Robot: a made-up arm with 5 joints. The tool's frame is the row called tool. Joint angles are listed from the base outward.
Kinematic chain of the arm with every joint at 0, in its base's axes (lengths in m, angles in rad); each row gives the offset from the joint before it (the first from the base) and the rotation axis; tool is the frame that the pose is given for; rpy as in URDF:
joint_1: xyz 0 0 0.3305 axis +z
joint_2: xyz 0 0 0 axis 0 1 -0.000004
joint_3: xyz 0.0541 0 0.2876 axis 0 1 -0.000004
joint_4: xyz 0.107 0 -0.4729 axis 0 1 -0.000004
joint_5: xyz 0.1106 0 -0.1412 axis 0 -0.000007 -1
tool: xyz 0 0 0 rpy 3.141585 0 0
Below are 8 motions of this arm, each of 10 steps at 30 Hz.
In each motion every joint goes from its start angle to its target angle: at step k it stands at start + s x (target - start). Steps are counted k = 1, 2, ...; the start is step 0. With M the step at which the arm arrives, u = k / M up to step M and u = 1 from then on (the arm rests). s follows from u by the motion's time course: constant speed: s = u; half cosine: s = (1 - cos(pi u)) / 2; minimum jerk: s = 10 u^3 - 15 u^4 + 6 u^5.
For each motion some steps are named. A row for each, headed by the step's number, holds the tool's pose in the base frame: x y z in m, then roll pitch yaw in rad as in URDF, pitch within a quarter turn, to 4 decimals.
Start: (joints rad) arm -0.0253 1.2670 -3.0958 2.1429 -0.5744
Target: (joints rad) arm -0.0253 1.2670 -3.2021 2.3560 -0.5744
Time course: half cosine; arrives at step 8
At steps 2, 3, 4, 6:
2: 0.7757 -0.0196 0.4263 -2.9578 0.2753 0.5746
3: 0.7687 -0.0195 0.4326 -2.9475 0.2896 0.5775
4: 0.7603 -0.0192 0.4400 -2.9354 0.3064 0.5810
6: 0.7442 -0.0188 0.4537 -2.9126 0.3374 0.5883

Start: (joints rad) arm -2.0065 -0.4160 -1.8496 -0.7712 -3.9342
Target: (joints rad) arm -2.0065 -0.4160 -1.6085 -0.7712 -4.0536
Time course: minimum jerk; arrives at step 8
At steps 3, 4, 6, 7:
3: -0.0709 -0.1523 1.1380 -0.1263 0.1158 -2.8393
4: -0.0827 -0.1776 1.1245 -0.1709 0.1476 -2.8715
6: -0.1027 -0.2206 1.0971 -0.2547 0.1975 -2.9315
7: -0.1069 -0.2297 1.0905 -0.2740 0.2073 -2.9453

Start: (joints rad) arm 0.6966 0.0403 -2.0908 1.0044 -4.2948
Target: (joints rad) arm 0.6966 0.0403 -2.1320 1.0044 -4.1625
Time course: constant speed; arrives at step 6
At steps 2, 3, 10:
2: 0.4669 0.3906 0.9613 -2.1302 0.3991 -1.1129
3: 0.4651 0.3890 0.9651 -2.1280 0.4194 -1.1227
10: 0.4594 0.3843 0.9761 -2.1228 0.4810 -1.1518

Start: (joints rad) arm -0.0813 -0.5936 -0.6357 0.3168 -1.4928
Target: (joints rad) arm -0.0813 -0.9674 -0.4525 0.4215 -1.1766
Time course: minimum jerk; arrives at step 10
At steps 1, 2, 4, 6, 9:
1: 0.5422 -0.0442 0.5433 2.2299 -0.0638 1.4401
2: 0.5378 -0.0438 0.5464 2.2264 -0.0764 1.4308
4: 0.5146 -0.0419 0.5612 2.2095 -0.1437 1.3835
6: 0.4821 -0.0393 0.5782 2.1910 -0.2414 1.3204
9: 0.4553 -0.0371 0.5892 2.1803 -0.3264 1.2693

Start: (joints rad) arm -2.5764 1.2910 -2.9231 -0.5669 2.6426
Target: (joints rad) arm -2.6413 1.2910 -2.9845 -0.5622 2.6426
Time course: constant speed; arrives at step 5
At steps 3, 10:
3: -0.6873 -0.3993 0.6848 -0.5505 0.7649 2.9426
10: -0.6905 -0.3775 0.6970 -0.5300 0.7478 2.9307

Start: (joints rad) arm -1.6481 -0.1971 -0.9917 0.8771 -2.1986
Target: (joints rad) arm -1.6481 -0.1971 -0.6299 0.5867 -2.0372
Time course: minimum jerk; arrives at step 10
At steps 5, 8, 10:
5: -0.0462 -0.5969 0.3555 2.9043 0.1422 0.4528
8: -0.0435 -0.5620 0.2803 2.9234 0.1111 0.3863
10: -0.0431 -0.5565 0.2709 2.9261 0.1072 0.3775

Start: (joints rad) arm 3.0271 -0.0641 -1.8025 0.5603 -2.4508
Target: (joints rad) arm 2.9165 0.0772 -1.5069 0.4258 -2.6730
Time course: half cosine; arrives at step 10
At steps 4, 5, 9, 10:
4: -0.6659 0.1025 0.8453 2.1619 0.8669 -1.2506
5: -0.6831 0.1171 0.8051 2.2491 0.8716 -1.1879
9: -0.7182 0.1624 0.6767 2.5117 0.8542 -0.9908
10: -0.7193 0.1647 0.6700 2.5246 0.8521 -0.9810

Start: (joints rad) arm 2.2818 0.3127 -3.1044 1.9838 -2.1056
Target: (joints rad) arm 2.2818 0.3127 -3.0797 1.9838 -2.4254
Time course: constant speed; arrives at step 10
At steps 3, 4, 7, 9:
3: -0.2502 0.2905 1.0490 2.4474 0.4370 -1.9602
4: -0.2510 0.2914 1.0484 2.4617 0.4562 -1.9317
7: -0.2532 0.2940 1.0466 2.5088 0.5109 -1.8425
9: -0.2547 0.2957 1.0454 2.5440 0.5450 -1.7797

